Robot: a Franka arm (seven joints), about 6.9 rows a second.
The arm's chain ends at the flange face. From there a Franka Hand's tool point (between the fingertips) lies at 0.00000 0.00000 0.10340 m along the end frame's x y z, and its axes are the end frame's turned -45 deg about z.
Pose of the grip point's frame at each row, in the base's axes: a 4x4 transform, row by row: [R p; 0 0 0 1], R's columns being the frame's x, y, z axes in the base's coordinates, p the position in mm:
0.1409 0.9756 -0.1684 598.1; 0.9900 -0.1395 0.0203 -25.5; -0.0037 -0.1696 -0.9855 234.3; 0 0 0 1
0.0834 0.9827 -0.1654 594.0; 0.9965 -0.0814 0.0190 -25.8; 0.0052 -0.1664 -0.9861 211.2; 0 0 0 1
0.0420 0.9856 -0.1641 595.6; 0.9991 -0.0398 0.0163 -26.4; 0.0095 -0.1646 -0.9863 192.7; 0 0 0 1
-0.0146 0.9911 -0.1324 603.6; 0.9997 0.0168 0.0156 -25.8; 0.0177 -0.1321 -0.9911 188.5; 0 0 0 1
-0.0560 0.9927 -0.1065 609.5; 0.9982 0.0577 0.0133 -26.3; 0.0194 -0.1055 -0.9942 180.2; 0 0 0 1
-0.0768 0.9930 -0.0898 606.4; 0.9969 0.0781 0.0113 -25.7; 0.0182 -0.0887 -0.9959 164.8; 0 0 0 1
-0.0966 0.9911 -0.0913 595.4; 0.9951 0.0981 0.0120 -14.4; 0.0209 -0.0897 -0.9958 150.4; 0 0 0 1
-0.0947 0.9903 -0.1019 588.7; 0.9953 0.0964 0.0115 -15.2; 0.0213 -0.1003 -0.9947 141.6; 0 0 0 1
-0.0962 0.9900 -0.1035 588.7; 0.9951 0.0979 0.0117 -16.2; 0.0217 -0.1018 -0.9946 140.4; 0 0 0 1
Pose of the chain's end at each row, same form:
0.7895 0.5902 -0.1684 615.5; 0.6014 -0.7987 0.0203 -27.6; -0.1225 -0.1173 -0.9855 336.2; 0 0 0 1
0.7538 0.6359 -0.1654 611.1; 0.6471 -0.7622 0.0190 -27.8; -0.1140 -0.1213 -0.9861 313.2; 0 0 0 1
0.7266 0.6672 -0.1641 612.6; 0.6783 -0.7346 0.0163 -28.1; -0.1097 -0.1231 -0.9863 294.7; 0 0 0 1
0.6905 0.7111 -0.1324 617.3; 0.7188 -0.6950 0.0156 -27.4; -0.0809 -0.1059 -0.9911 291.0; 0 0 0 1
0.6623 0.7415 -0.1065 620.5; 0.7466 -0.6650 0.0133 -27.7; -0.0609 -0.0883 -0.9942 283.0; 0 0 0 1
0.6479 0.7565 -0.0898 615.7; 0.7601 -0.6497 0.0113 -26.9; -0.0499 -0.0756 -0.9959 267.8; 0 0 0 1
0.6325 0.7691 -0.0913 604.8; 0.7730 -0.6343 0.0120 -15.6; -0.0486 -0.0782 -0.9958 253.4; 0 0 0 1
0.6333 0.7672 -0.1019 599.2; 0.7719 -0.6356 0.0115 -16.4; -0.0559 -0.0860 -0.9947 244.5; 0 0 0 1
0.6320 0.7681 -0.1035 599.4; 0.7729 -0.6344 0.0117 -17.4; -0.0566 -0.0873 -0.9946 243.2; 0 0 0 1

